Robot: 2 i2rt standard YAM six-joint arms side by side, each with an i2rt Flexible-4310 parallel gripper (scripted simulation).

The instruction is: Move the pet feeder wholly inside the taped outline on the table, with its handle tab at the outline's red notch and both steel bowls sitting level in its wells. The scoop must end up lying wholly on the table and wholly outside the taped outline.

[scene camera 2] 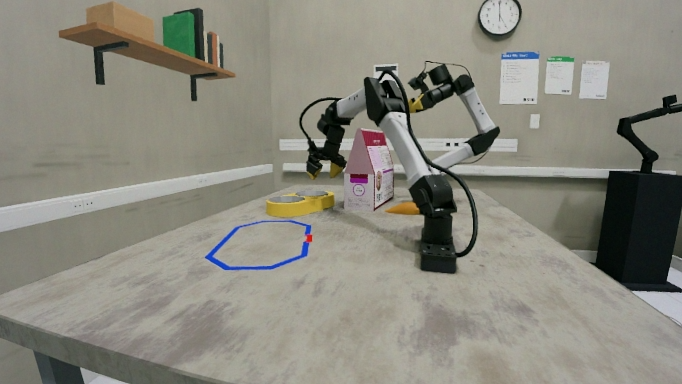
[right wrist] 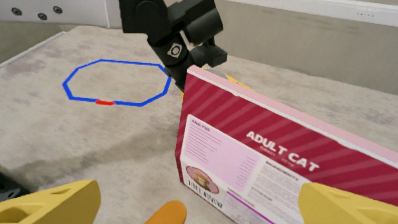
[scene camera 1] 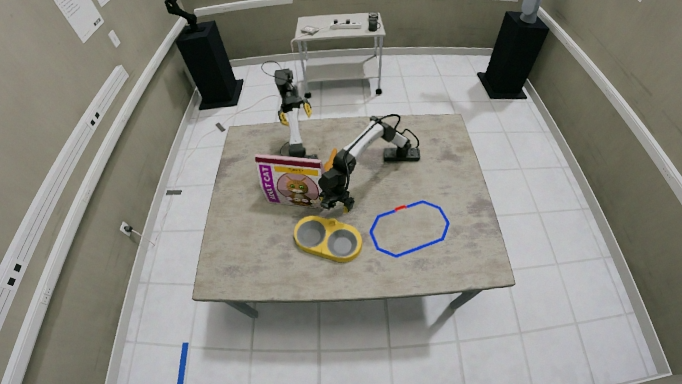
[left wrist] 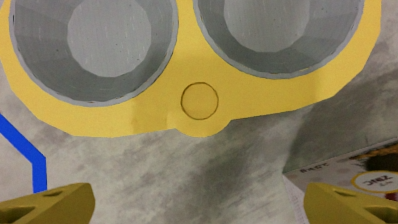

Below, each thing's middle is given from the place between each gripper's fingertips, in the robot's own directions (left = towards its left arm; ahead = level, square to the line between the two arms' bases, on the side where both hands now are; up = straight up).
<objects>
Right now my left hand [scene camera 2: 322, 178] is 120 mm above the yellow pet feeder [scene camera 2: 311, 204], 90 mm short of it and 40 mm to the left of it. The rest, counted from my left hand: cat food box [scene camera 1: 285, 180] (190 mm to the right, 160 mm behind, 10 mm above).
Right now the cat food box is 150 mm ahead of my right hand, 60 mm to the right of it and 240 mm below it. The rest, counted from my right hand: yellow pet feeder: 400 mm ahead, 100 mm to the left, 380 mm below.
</objects>
